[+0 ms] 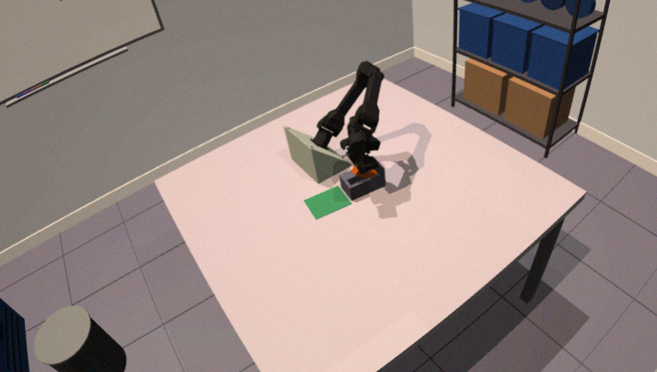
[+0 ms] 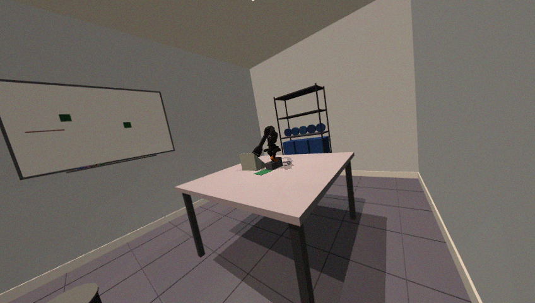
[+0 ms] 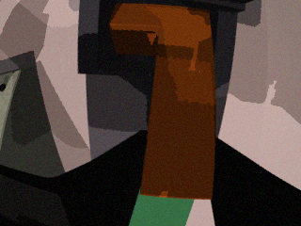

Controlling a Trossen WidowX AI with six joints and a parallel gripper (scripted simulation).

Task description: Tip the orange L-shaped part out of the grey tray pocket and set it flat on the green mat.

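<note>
Now: the green mat 2 cm behind my gripper tip, 14 cm to the right of it and 11 cm below it. Also, from my gripper tip: orange L-shaped part 1 cm behind, 3 cm to the left, 3 cm below.
</note>
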